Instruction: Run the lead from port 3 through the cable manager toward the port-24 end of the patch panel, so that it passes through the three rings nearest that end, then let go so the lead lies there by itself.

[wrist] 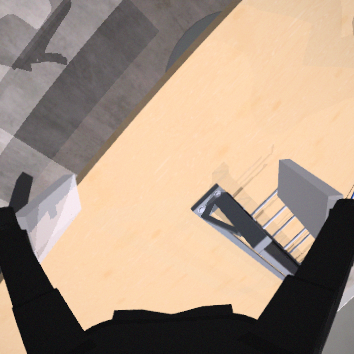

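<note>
The patch panel (pixel 242 220), a dark bar with a grey bracket end and screws, lies diagonally right of centre in the wrist view. Thin metal rods of the cable manager (pixel 266 203) stick out from its upper right side; they are partly hidden behind the right finger, and I cannot tell the separate rings apart. A thin strip of blue shows at the right edge beside the right finger; I cannot tell whether it is the lead. My gripper (pixel 176 184) is wide open with nothing between its fingers. The panel's near end shows between the fingers, closer to the right one.
The wooden table (pixel 150 200) ends at a diagonal edge on the upper left, with grey floor (pixel 95 85) beyond it. A round dark grey shape (pixel 189 42) shows past that edge. A grey surface (pixel 342 327) shows at the lower right corner.
</note>
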